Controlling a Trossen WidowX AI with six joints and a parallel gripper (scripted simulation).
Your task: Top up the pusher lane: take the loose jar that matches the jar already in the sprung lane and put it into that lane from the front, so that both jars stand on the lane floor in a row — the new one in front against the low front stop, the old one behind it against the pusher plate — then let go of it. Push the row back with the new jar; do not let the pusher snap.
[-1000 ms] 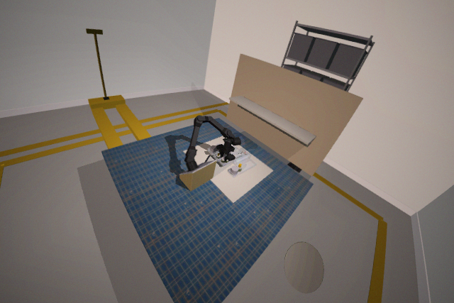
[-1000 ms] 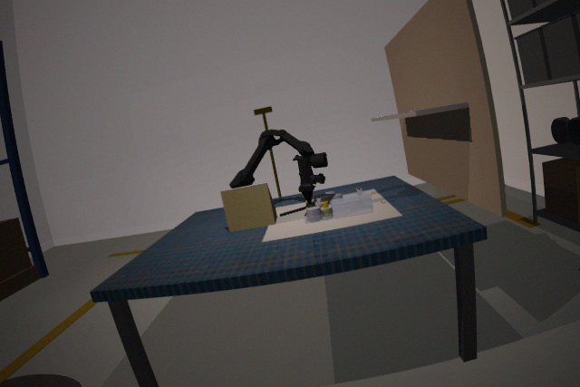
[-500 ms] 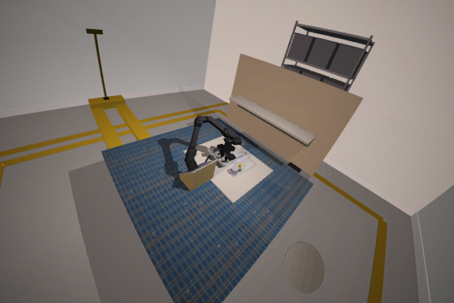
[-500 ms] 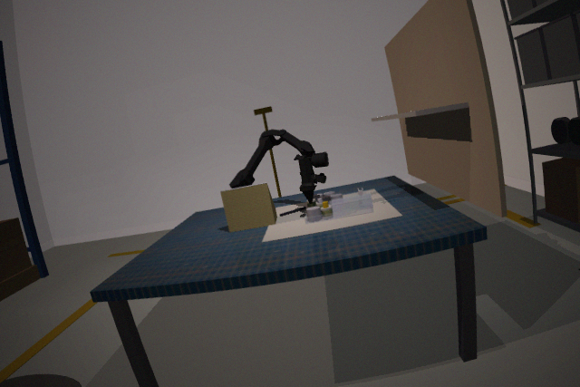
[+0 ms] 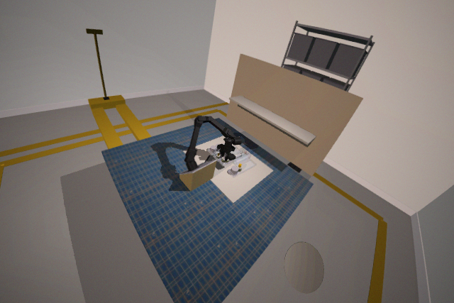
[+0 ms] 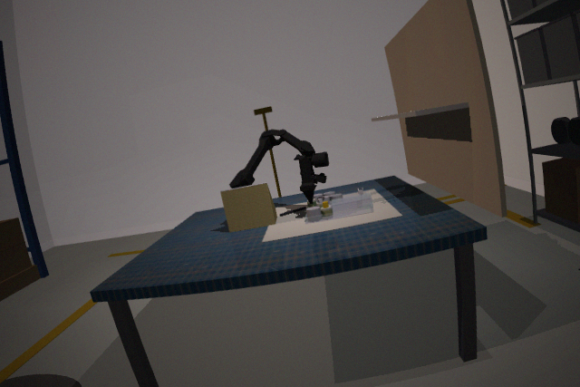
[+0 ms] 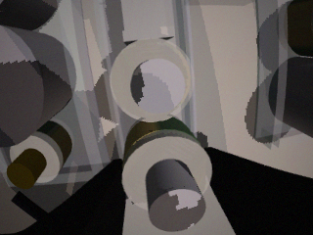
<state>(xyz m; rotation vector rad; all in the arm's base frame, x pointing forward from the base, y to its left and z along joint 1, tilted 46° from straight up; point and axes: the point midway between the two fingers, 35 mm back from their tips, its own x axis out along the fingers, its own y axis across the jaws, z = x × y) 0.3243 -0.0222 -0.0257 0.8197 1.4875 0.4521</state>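
Right now the white mat is 7 cm ahead of my gripper tip, 1 cm to the right of it and 5 cm below it. Round my gripper tip: shelf (51 cm ahead, 7 cm to the right, 32 cm above); clear lane unit (14 cm ahead, 5 cm to the right, 3 cm below); brown wall board (62 cm ahead, 8 cm to the right, 35 cm above).
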